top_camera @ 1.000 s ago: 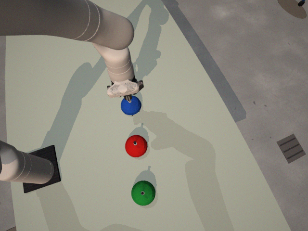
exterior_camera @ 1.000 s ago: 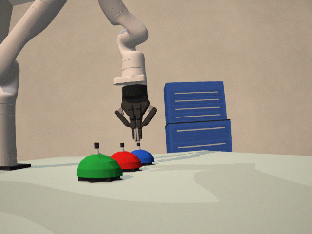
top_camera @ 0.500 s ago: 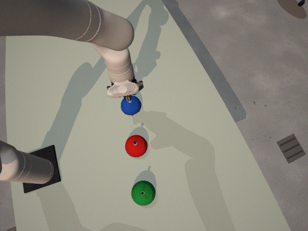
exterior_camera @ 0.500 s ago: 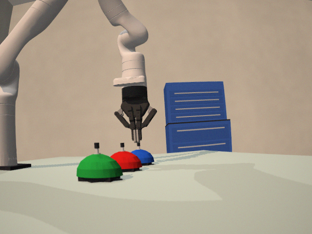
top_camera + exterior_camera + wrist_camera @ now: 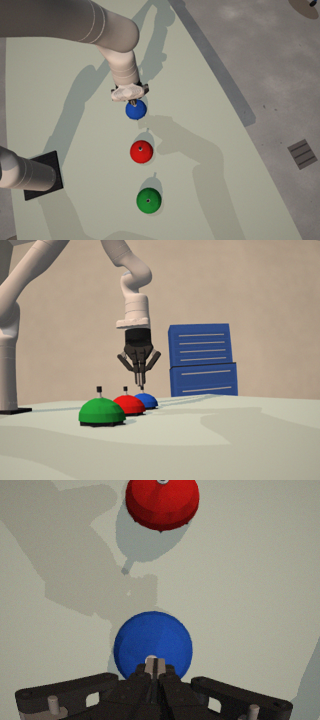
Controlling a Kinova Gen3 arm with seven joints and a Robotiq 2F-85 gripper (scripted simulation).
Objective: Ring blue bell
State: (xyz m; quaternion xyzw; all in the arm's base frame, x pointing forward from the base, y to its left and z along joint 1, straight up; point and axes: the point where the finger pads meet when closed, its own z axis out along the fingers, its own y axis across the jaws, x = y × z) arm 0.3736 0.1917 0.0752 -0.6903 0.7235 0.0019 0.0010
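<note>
Right now my hand is 5 cm above the blue bell. From my hand the other things lie so: red bell (1 cm behind, 17 cm to the right, 5 cm below); green bell (2 cm behind, 34 cm to the right, 5 cm below).
</note>
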